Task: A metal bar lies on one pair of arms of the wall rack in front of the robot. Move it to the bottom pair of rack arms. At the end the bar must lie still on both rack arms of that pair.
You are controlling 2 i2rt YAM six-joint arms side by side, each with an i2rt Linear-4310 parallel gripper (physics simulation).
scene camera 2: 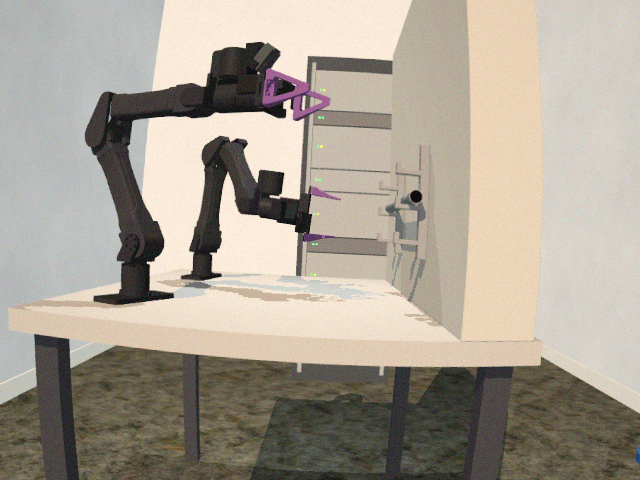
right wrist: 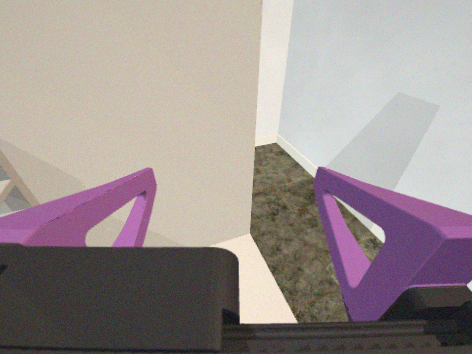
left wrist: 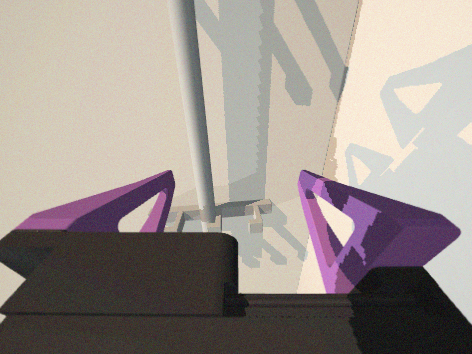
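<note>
The grey metal bar [scene camera 2: 415, 196] [left wrist: 192, 100] lies on the middle pair of arms of the wall rack [scene camera 2: 423, 222] [left wrist: 237, 210]. The rack's bottom arm [scene camera 2: 408, 241] on the near side is below it. My left gripper [scene camera 2: 338, 218] [left wrist: 236, 177] is open and empty, in front of the rack and apart from the bar, with one finger above the other. In the left wrist view the bar runs lengthwise and passes between the two fingertips, farther away. My right gripper [scene camera 2: 318, 95] [right wrist: 235, 176] is open and empty, higher than the rack and away from the wall.
The rack hangs on a thick upright wall panel [scene camera 2: 439, 129] [right wrist: 125, 100] at the far edge of the table [scene camera 2: 258, 346]. A grey cabinet [scene camera 2: 351, 93] with small lights stands behind the table. In the right wrist view, part of the rack shows at the left edge.
</note>
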